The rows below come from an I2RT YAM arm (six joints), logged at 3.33 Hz.
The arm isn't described. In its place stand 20 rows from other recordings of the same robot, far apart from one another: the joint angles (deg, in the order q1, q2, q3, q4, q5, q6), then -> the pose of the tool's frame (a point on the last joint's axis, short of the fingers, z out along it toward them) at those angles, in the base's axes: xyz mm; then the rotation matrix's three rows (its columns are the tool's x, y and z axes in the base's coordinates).
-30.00, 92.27, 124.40, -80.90, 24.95, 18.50 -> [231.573 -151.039 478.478], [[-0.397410 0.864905 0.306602], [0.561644 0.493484 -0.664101], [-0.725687 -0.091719 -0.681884]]
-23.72, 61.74, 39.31, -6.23, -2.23, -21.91 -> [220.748 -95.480 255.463], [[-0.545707 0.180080 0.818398], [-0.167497 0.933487 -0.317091], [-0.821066 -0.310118 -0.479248]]
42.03, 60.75, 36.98, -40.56, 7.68, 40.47 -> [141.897 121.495 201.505], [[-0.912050 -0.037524 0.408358], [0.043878 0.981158 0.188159], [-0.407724 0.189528 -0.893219]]
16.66, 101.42, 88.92, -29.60, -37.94, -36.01 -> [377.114 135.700 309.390], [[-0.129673 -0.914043 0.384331], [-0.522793 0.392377 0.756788], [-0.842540 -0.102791 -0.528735]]
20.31, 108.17, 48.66, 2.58, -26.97, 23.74 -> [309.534 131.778 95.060], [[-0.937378 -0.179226 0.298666], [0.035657 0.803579 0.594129], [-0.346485 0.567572 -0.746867]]
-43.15, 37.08, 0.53, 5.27, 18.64, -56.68 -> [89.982 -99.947 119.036], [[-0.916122 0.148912 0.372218], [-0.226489 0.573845 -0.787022], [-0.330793 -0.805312 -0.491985]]
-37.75, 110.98, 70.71, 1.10, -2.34, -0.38 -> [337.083 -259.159 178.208], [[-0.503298 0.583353 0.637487], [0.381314 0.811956 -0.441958], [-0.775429 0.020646 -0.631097]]
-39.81, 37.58, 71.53, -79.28, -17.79, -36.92 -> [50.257 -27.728 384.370], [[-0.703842 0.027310 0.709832], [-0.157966 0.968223 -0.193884], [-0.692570 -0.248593 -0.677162]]
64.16, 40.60, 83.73, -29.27, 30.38, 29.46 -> [41.917 45.250 521.672], [[-0.185699 -0.541052 0.820231], [0.589991 0.606133 0.533399], [-0.785765 0.582980 0.206658]]
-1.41, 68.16, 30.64, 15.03, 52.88, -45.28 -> [240.099 -34.305 220.403], [[-0.802957 0.256966 0.537799], [-0.409175 0.418442 -0.810852], [-0.433400 -0.871134 -0.230847]]
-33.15, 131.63, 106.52, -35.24, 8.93, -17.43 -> [412.830 -276.234 166.316], [[-0.875278 0.358790 0.324280], [0.218242 0.891404 -0.397202], [-0.431577 -0.276891 -0.858529]]
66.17, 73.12, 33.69, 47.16, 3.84, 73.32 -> [114.989 254.446 271.594], [[-0.833009 -0.306328 0.460715], [0.479621 0.015268 0.877343], [-0.275789 0.951804 0.134203]]
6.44, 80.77, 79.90, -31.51, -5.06, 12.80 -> [313.632 38.561 371.736], [[-0.560079 -0.063227 0.826023], [0.158868 0.970381 0.181996], [-0.813064 0.233161 -0.533445]]
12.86, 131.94, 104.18, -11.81, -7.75, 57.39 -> [511.178 121.624 179.247], [[-0.605828 0.349674 0.714634], [0.717831 0.627563 0.301468], [-0.343062 0.695624 -0.631202]]
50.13, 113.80, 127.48, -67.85, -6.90, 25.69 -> [262.369 320.796 382.641], [[-0.818207 -0.501947 0.280335], [-0.308264 0.794608 0.523041], [-0.485295 0.341538 -0.804885]]
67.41, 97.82, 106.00, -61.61, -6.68, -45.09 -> [132.561 329.397 381.466], [[0.450490 -0.884691 0.119916], [-0.748389 -0.300971 0.591042], [-0.486799 -0.356002 -0.797677]]
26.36, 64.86, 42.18, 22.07, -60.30, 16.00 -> [209.080 138.118 312.410], [[-0.284327 -0.956957 0.058236], [0.011521 0.057328 0.998289], [-0.958658 0.284511 -0.005275]]
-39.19, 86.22, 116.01, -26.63, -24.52, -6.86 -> [235.370 -172.832 556.583], [[0.012111 0.257027 0.966328], [-0.150086 0.955918 -0.252377], [-0.988599 -0.141976 0.050153]]
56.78, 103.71, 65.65, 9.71, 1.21, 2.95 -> [224.652 341.672 214.142], [[-0.302328 -0.811722 0.499706], [-0.367737 0.582978 0.724504], [-0.879413 0.035278 -0.474751]]
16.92, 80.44, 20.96, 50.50, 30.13, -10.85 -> [249.896 57.341 176.894], [[-0.188572 0.190544 0.963397], [-0.227536 0.945826 -0.231606], [-0.955337 -0.262882 -0.135000]]
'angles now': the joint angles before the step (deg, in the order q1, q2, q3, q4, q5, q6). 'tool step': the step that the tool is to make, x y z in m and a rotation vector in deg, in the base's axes. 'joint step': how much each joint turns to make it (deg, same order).
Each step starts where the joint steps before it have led.
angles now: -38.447 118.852 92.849 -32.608 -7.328 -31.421
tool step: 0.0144 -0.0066 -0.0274 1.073 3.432 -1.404
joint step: 0.626 5.900 3.592 -0.930 2.114 1.135
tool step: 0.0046 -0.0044 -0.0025 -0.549 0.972 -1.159
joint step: 0.031 1.690 2.262 -0.959 1.467 0.570
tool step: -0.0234 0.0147 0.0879 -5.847 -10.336 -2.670
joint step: -0.364 -13.379 -3.085 1.648 -0.174 2.892
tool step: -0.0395 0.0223 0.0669 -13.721 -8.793 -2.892
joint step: -0.510 -14.694 -8.539 9.222 5.321 -2.271
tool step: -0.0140 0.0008 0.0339 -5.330 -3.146 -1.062
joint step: -1.095 -3.335 1.814 0.720 1.106 -1.833
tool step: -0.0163 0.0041 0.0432 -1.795 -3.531 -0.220
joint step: -1.241 -2.375 5.972 -4.506 -1.327 0.354
